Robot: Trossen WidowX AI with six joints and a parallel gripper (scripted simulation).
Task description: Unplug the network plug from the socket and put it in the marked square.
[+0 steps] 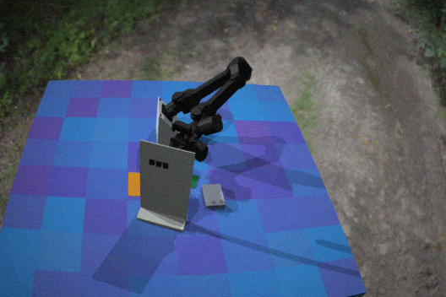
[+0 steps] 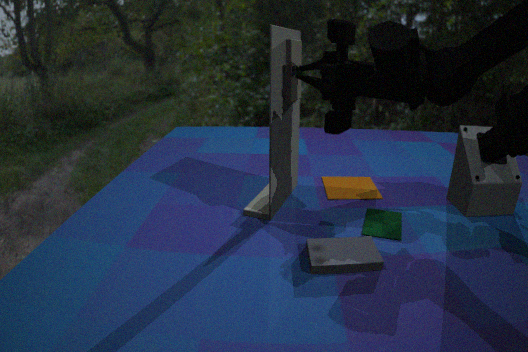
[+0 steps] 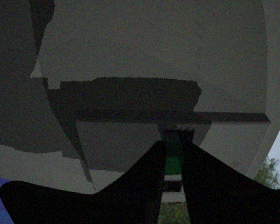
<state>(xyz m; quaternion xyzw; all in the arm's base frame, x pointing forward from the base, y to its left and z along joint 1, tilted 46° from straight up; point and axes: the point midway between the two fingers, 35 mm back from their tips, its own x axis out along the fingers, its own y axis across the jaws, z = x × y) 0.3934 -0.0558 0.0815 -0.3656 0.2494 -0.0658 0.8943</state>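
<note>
The network plug is right at my gripper tip. From my gripper tip the other things lie so: orange marked square 25 cm below, 13 cm behind, 8 cm to the right; green square patch 25 cm below, 17 cm behind, 8 cm to the left; upright grey panel 10 cm below, 2 cm to the right, 2 cm ahead.
</note>
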